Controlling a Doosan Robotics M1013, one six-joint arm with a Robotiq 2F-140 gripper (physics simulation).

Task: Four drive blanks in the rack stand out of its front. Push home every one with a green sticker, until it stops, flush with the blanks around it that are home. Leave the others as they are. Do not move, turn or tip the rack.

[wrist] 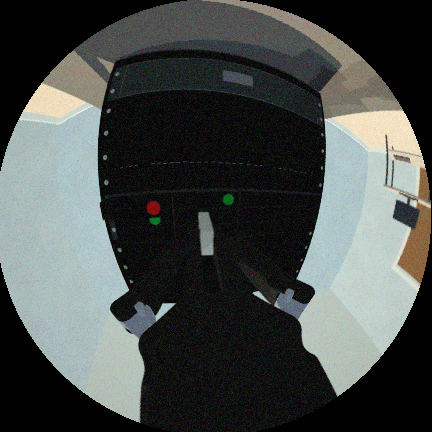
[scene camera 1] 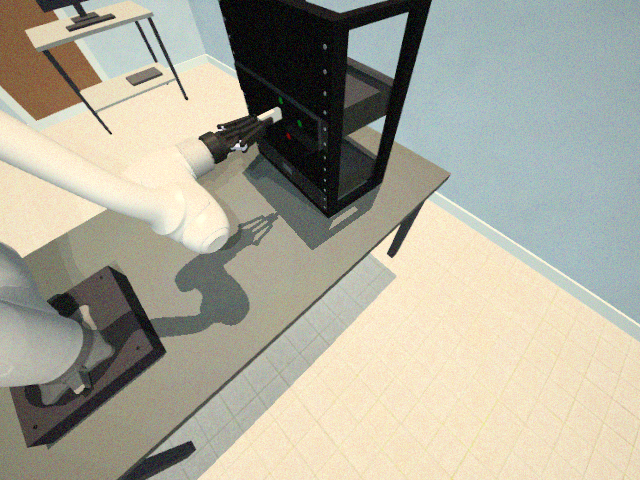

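Observation:
The black rack [scene camera 1: 336, 113] [wrist: 111, 145] stands upright on the table; the wrist view shows it upside down. A green sticker [scene camera 1: 280, 100] [wrist: 228, 199] marks one dark blank in the drive row. Another green sticker [scene camera 1: 299, 123] [wrist: 155, 220] is on the other side of the fingers, partly covered in the wrist view by the blank with the red sticker [scene camera 1: 288, 135] [wrist: 153, 208], which stands out. My gripper [scene camera 1: 277, 113] [wrist: 203, 220] is shut and empty, its pale tips close to the row between the two green stickers. Contact, blank edges and how far each stands out are too dark to tell.
The grey table [scene camera 1: 289, 289] carries the rack and the arm's dark base plate [scene camera 1: 105, 294]. Inside the rack, a shelf [scene camera 1: 364, 111] shows through its open side. A side desk [scene camera 1: 121, 15] with a monitor stands beyond, and a blue wall [scene camera 1: 516, 129] is behind the rack.

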